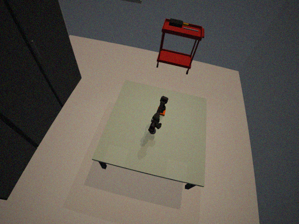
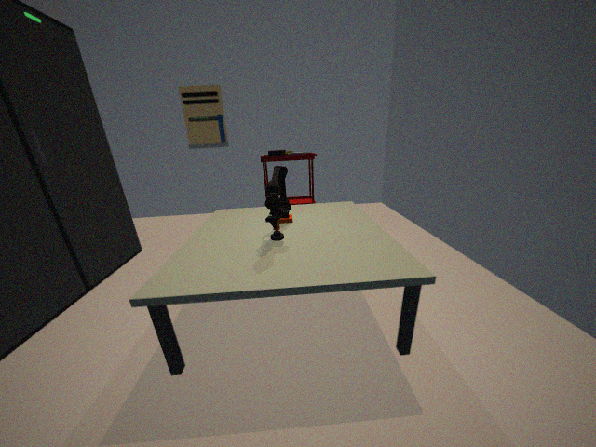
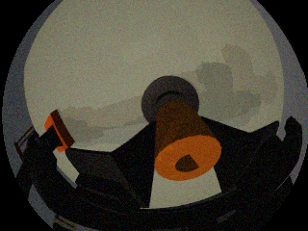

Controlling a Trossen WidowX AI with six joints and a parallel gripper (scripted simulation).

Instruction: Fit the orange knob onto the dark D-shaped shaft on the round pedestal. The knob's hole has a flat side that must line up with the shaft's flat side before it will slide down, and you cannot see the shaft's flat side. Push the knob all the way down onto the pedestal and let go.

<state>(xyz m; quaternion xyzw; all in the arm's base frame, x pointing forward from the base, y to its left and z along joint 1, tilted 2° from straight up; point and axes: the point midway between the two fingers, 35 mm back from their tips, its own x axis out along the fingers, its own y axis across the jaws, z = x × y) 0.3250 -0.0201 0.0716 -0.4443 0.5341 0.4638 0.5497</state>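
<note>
Right now the round pedestal is 40 mm below my gripper tip. Also, from my gripper tip: orange knob 20 mm above.
</note>
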